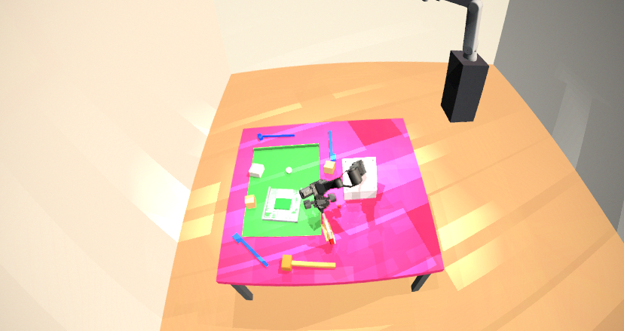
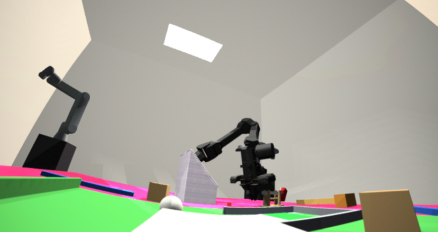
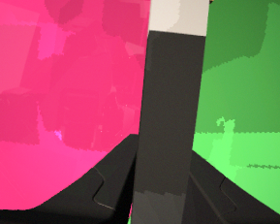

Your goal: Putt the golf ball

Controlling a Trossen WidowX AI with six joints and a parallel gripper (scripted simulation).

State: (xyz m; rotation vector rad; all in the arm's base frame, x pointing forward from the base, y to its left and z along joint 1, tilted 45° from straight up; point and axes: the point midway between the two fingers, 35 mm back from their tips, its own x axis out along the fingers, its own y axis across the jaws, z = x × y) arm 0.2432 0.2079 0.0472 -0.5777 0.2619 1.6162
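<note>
My gripper tip is now 110 mm to the right of the red putter, 30 mm below it and 30 mm past it. Round my gripper tip: small red cube 110 mm behind, 50 mm to the right, 30 mm below; then white block 430 mm ahead, 370 mm to the right, 10 mm below; then white golf ball 360 mm to the right, 200 mm ahead, 10 mm below.
</note>
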